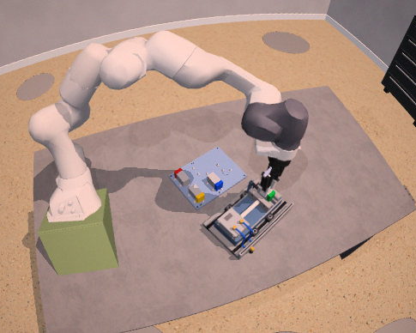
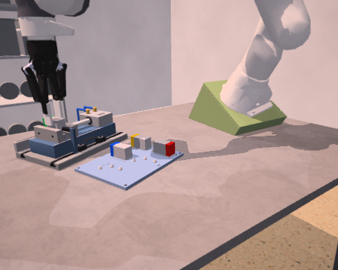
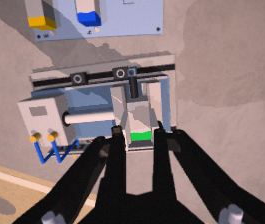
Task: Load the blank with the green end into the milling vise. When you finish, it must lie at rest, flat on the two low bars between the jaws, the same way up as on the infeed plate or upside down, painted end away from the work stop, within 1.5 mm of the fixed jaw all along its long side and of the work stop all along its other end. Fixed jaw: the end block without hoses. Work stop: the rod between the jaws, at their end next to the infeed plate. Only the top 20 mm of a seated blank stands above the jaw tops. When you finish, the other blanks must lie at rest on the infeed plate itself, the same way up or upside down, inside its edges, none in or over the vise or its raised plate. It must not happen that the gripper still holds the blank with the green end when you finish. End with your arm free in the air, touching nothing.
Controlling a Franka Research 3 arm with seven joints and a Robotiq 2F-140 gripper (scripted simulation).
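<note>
My gripper is now 40 mm above the green-ended blank. Round my hand: blue-ended blank: 150 mm behind, 130 mm to the left, 110 mm below; fixed jaw: 60 mm below, 20 mm ahead, 10 mm to the left; black work stop rod: 50 mm below, 40 mm to the left, 30 mm behind.
</note>
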